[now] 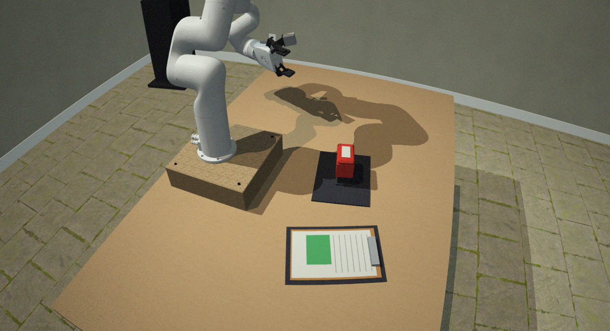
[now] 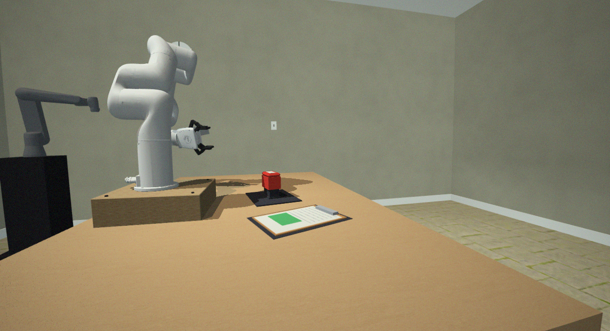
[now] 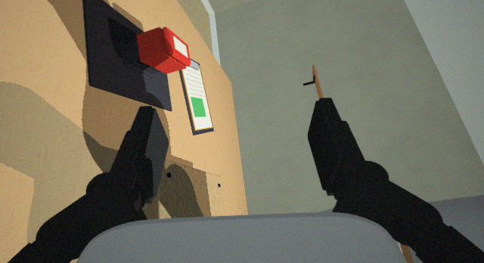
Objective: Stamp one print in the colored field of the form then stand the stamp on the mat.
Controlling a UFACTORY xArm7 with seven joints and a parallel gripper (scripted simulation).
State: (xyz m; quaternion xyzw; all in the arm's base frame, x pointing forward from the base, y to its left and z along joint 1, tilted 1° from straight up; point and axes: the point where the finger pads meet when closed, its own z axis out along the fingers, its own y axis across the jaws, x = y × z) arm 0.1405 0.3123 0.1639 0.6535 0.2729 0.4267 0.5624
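The red stamp is 25 cm to the right of my hand, 25 cm ahead of it and 20 cm below it. Also, from my hand: dark mat: 25 cm to the right, 25 cm below, 25 cm ahead.
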